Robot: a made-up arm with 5 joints.
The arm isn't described. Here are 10 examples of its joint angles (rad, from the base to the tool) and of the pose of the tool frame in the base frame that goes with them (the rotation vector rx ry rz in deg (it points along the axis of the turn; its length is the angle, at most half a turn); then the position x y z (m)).
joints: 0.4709 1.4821 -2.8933 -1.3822 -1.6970
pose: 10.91 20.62 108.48 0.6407 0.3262 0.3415
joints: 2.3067 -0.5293 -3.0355 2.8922 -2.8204
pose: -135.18 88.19 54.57 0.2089 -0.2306 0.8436
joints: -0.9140 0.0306 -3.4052 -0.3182 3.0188
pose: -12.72 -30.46 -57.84 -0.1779 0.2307 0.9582
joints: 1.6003 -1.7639 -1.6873 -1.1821 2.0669
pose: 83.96 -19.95 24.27 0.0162 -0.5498 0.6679
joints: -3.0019 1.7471 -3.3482 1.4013 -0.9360
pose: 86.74 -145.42 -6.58 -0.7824 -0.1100 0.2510
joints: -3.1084 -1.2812 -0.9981 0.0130 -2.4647
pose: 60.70 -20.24 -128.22 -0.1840 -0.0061 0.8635
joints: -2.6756 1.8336 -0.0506 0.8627 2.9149
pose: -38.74 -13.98 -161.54 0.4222 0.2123 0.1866
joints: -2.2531 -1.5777 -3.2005 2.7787 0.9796
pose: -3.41 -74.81 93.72 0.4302 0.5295 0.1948
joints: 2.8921 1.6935 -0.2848 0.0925 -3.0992
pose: 124.69 -18.33 116.92 0.3930 -0.1001 -0.0910
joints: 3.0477 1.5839 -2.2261 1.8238 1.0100
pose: 60.35 98.01 34.14 -0.5646 0.0532 -0.2431
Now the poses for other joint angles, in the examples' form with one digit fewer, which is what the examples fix.
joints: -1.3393 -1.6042 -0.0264 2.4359 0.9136
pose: -67.7 142.1 65.5 0.077 -0.328 0.331
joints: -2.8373 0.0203 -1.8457 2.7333 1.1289
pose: 54.0 123.4 43.1 -0.491 -0.154 0.592
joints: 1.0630 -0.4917 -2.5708 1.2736 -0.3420
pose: -73.6 -62.3 -112.4 -0.038 -0.069 1.045
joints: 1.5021 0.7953 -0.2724 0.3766 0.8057
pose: 122.8 44.6 -25.5 -0.002 -0.029 -0.280
